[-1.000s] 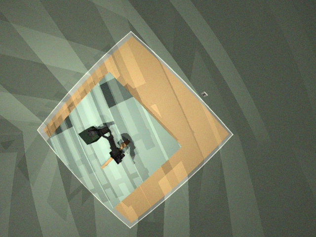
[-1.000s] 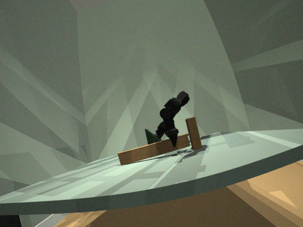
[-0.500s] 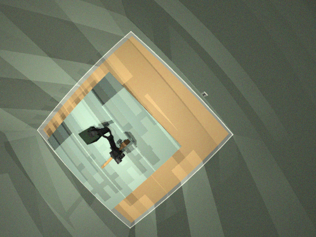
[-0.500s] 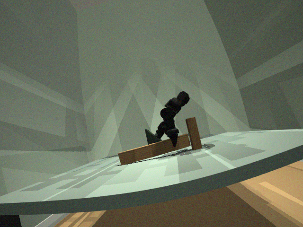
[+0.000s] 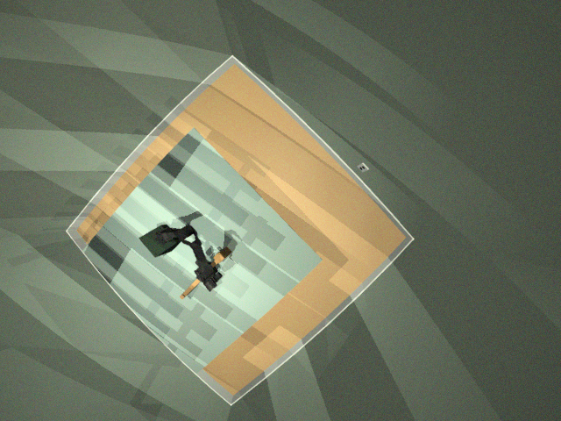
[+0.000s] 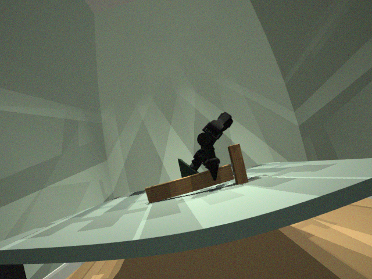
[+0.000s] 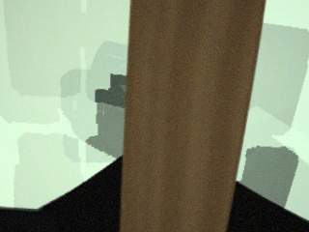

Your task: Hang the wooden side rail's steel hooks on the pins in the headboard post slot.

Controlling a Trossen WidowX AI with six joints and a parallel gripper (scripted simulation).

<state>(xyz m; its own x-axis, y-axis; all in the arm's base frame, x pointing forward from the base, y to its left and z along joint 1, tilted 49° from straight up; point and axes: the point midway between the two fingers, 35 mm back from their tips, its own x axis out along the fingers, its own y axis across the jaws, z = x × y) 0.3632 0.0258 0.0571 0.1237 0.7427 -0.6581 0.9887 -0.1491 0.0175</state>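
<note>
Now: the headboard post 120 mm to the left of my gripper tip, 40 mm above it and 10 mm ahead of it.
</note>
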